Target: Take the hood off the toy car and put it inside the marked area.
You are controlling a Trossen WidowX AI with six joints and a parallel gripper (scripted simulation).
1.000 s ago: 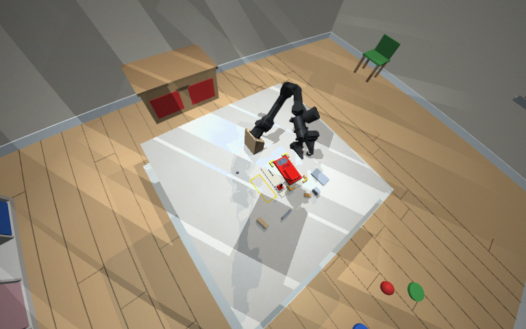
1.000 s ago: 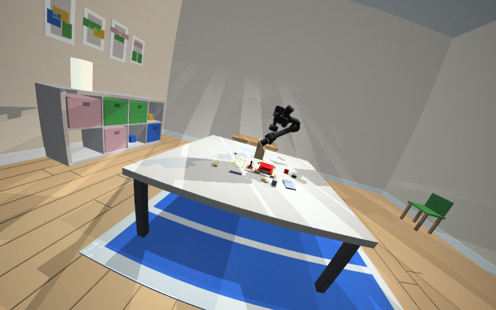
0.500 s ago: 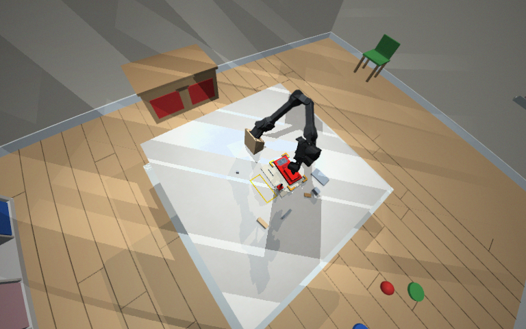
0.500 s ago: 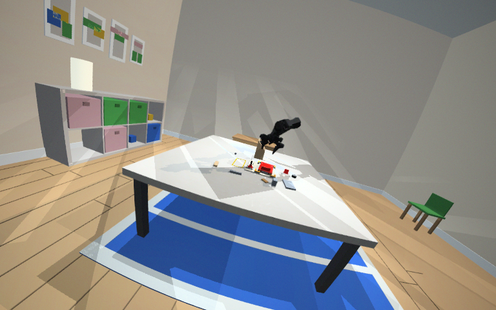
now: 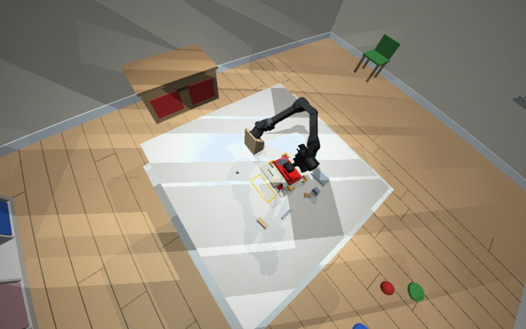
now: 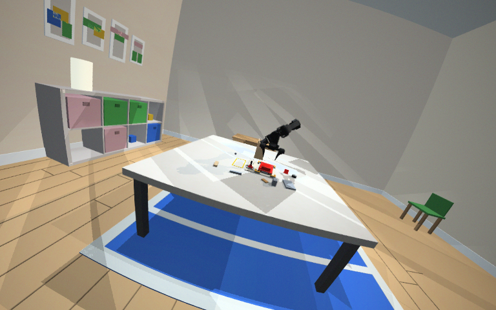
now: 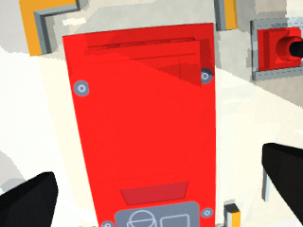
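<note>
My gripper tip is 70 mm above the red hood.
</note>
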